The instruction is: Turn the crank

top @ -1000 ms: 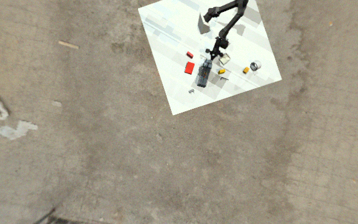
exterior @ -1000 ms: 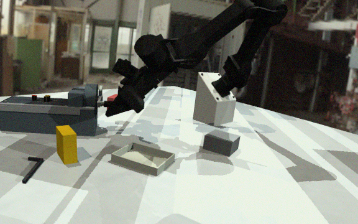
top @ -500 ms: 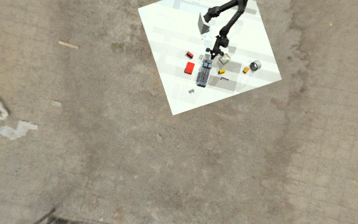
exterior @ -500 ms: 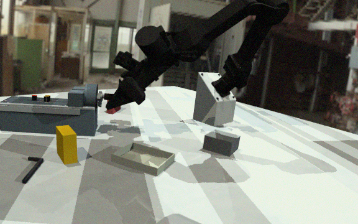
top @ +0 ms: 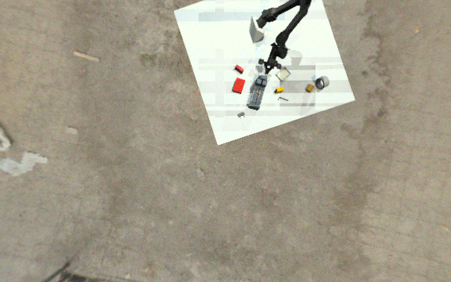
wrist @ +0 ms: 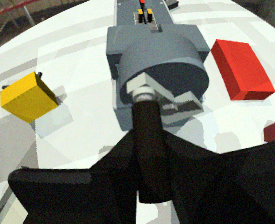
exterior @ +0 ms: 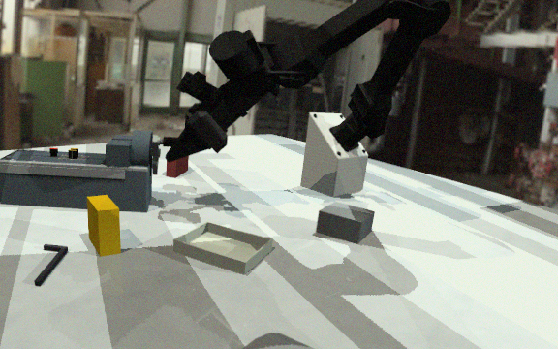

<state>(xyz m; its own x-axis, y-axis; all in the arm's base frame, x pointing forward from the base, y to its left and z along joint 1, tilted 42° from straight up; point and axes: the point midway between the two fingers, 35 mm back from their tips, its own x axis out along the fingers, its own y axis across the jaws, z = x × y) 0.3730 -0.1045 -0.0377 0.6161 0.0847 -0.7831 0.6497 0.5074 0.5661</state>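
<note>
The red pointer lies 140 mm ahead of my gripper tip and 150 mm to the right of it. The rest, counted from my gripper tip: shallow grey tray: 40 mm ahead, 180 mm to the left, 80 mm below; then dark crank handle: 10 mm behind, 10 mm to the left, 30 mm above; then yellow block: 160 mm ahead, 70 mm to the left, 60 mm below.
</note>
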